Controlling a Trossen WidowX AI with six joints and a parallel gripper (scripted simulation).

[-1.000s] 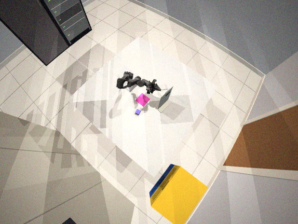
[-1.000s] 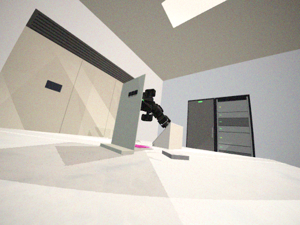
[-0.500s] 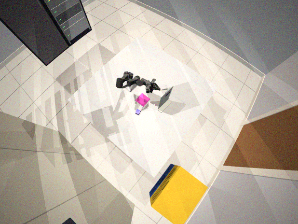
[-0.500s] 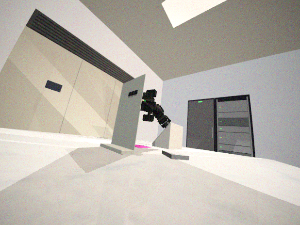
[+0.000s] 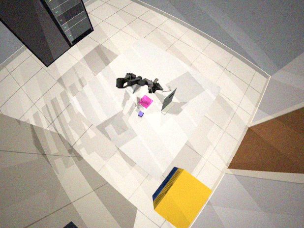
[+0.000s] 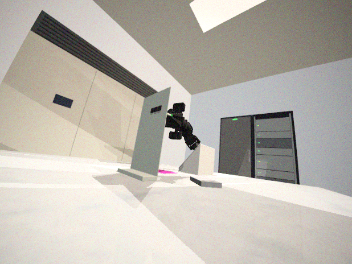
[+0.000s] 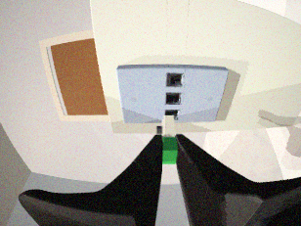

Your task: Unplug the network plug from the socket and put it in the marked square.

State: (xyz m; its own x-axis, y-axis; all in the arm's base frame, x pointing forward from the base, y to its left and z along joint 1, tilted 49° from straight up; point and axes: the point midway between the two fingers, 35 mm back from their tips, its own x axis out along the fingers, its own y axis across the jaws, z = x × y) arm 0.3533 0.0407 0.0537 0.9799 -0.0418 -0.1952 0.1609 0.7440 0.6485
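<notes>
The magenta marked square is 14 cm behind my gripper tip, 10 cm to the right of it and 26 cm below it. Round my gripper tip: upright grey panel (9 cm ahead, 1 cm to the right, 11 cm below); then green network plug (right at my gripper tip); then flat grey slab (4 cm behind, 17 cm to the left, 25 cm below).
</notes>
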